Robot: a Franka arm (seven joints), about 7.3 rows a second.
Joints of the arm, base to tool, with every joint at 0 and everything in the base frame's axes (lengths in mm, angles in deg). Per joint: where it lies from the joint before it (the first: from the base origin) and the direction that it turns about. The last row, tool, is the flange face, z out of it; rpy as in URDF.
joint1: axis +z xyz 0 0 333
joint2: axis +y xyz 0 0 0
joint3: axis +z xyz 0 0 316
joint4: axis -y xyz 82.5 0 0
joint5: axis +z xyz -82.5 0 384
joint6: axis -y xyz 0 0 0
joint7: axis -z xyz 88 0 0
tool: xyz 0 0 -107 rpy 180 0 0
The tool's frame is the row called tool.
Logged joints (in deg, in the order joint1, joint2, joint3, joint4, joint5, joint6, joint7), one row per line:
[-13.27, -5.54, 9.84, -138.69, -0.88, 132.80, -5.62]
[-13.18, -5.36, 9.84, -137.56, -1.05, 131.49, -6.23]
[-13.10, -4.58, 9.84, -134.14, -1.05, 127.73, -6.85]
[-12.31, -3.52, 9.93, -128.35, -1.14, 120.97, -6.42]
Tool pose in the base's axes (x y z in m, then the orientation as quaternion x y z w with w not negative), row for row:
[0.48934, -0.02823, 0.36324, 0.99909, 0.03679, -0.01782, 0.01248]
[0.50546, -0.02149, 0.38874, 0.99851, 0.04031, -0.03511, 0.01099]
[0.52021, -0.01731, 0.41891, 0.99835, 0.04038, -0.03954, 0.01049]
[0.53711, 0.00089, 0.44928, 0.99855, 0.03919, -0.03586, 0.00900]
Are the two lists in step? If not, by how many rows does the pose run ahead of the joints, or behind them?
The pose runs 2 rows ahead of the joints: the pose in row i belongs to the joints in row i + 2.
